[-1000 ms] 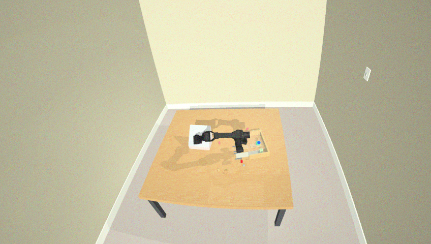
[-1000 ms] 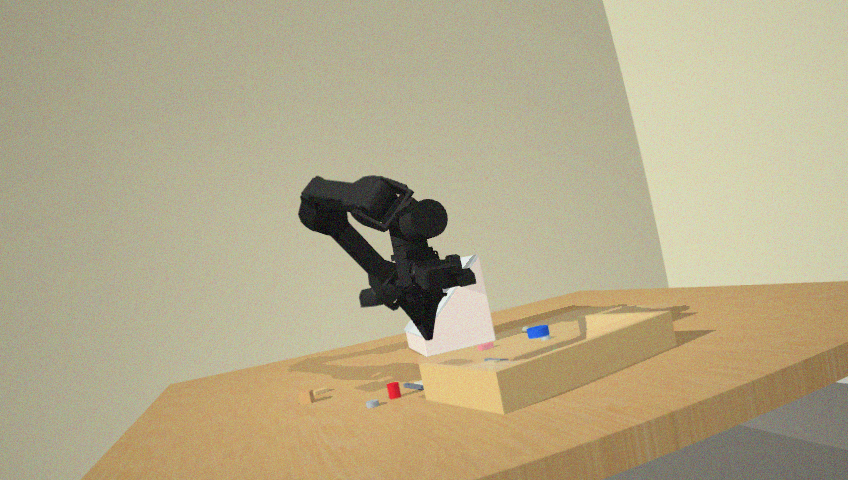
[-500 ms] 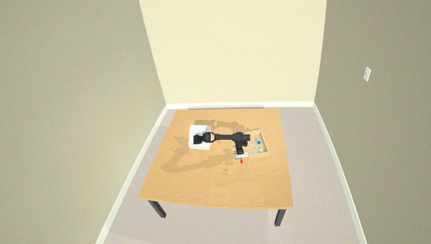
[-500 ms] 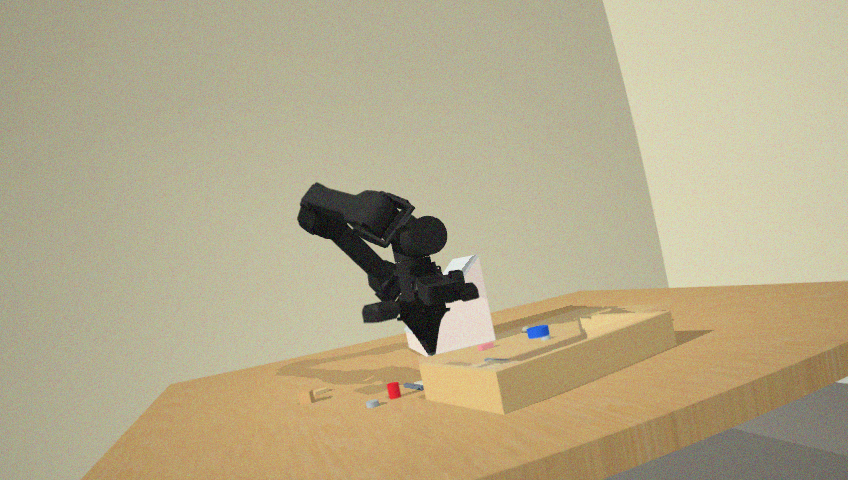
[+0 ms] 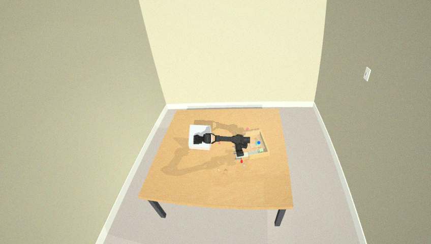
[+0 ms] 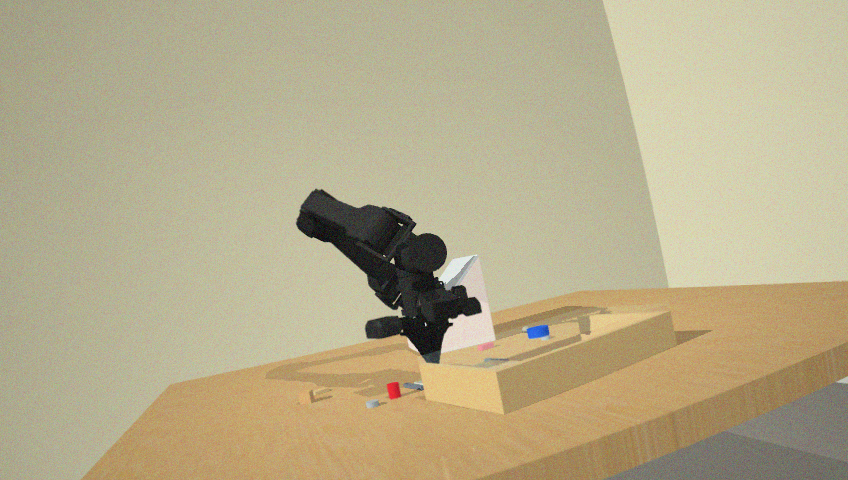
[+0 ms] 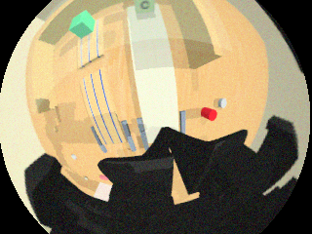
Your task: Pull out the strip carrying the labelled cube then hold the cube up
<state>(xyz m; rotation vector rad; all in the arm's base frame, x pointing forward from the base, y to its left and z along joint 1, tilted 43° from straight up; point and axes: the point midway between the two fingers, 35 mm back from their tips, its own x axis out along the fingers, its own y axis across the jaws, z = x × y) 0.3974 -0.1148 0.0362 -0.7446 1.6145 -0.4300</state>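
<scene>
My gripper tip is now 210 mm short of the light green labelled cube and 50 mm to the right of it. Also, from my gripper tip: tan cube: 200 mm to the right, 100 mm behind, 10 mm below; then blue disc: 180 mm ahead, 110 mm to the left, 50 mm above; then red cylinder: 80 mm to the right, 30 mm ahead, 10 mm below.
</scene>
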